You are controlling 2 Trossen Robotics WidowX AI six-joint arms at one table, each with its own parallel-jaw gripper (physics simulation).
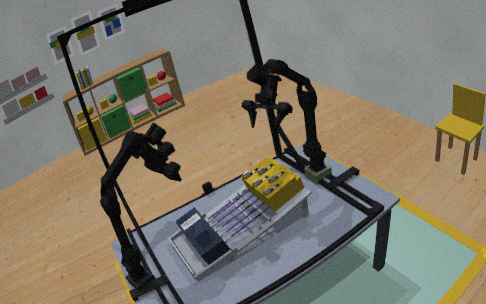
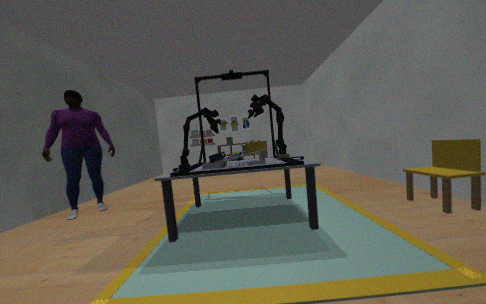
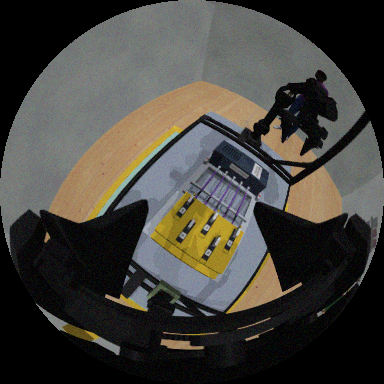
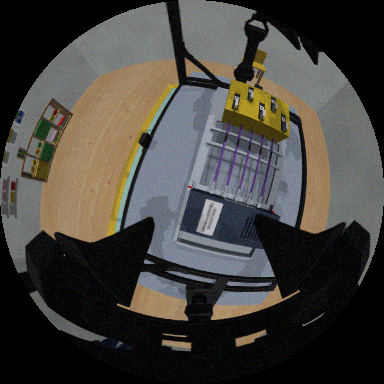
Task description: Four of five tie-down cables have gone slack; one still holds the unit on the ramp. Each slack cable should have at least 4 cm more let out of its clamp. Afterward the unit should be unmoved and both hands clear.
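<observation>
The dark blue unit (image 1: 204, 239) (image 3: 235, 165) (image 4: 231, 218) sits at the low end of the light grey ramp (image 4: 200, 161). Several purple cables (image 4: 220, 155) run side by side from the unit to a yellow block (image 1: 286, 194) (image 3: 172, 232) (image 4: 255, 120) at the high end. Several black-and-silver lever clamps (image 3: 186, 231) (image 4: 262, 111) stand on the block. I cannot tell which cable is taut. My left gripper (image 1: 265, 126) (image 3: 203, 206) is open and empty, high above the block's end. My right gripper (image 1: 173, 164) (image 4: 205, 221) is open and empty, above the unit's end.
A black gantry frame (image 1: 252, 37) rises over the table (image 1: 300, 245), and black rails run along the table's edges. A small black block (image 1: 207, 188) stands at the far edge. A shelf unit, a yellow chair (image 1: 467, 112) and a person (image 2: 80, 130) are away from the table.
</observation>
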